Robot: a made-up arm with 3 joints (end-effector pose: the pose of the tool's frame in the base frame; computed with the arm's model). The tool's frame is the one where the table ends. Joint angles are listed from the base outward.
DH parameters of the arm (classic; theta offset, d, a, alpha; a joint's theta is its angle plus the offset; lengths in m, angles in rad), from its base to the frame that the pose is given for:
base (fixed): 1.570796 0.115 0 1.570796
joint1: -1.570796 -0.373 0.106 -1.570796
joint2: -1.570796 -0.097 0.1 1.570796
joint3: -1.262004 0 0.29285 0
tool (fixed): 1.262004 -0.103 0 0
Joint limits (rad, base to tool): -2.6..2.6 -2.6..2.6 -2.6..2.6
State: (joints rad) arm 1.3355 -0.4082 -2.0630
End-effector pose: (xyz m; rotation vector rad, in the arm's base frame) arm -0.5046 0.2574 0.0085 1.1967 1.1717 -1.9349
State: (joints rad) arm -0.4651 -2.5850 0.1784
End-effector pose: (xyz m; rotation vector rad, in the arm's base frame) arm -0.5199 -0.2701 0.3699 -0.3993 -2.5265 0.6670
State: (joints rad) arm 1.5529 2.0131 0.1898
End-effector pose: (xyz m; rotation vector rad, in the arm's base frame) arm -0.5688 0.2725 -0.2441 1.1286 1.4813 1.6414
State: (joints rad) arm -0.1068 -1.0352 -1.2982
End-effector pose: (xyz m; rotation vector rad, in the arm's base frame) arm -0.3583 -0.2865 -0.1389 0.5813 -0.9366 -1.1184
